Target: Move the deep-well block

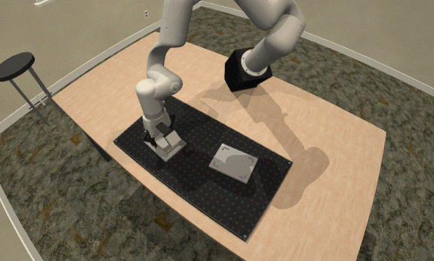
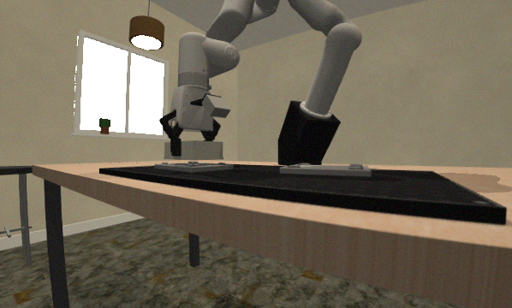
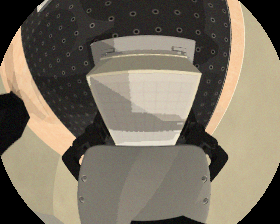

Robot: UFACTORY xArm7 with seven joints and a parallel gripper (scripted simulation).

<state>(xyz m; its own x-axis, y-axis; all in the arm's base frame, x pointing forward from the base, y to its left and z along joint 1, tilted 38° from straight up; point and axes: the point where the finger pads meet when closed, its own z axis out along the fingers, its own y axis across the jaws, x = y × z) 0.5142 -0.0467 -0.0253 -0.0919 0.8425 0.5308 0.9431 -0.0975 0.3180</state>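
Now: the deep-well block right at my hand. The rest, counted from my hand: nest N1 (15 cm behind, 27 cm to the left, 4 cm below); then nest N2 (4 cm below).
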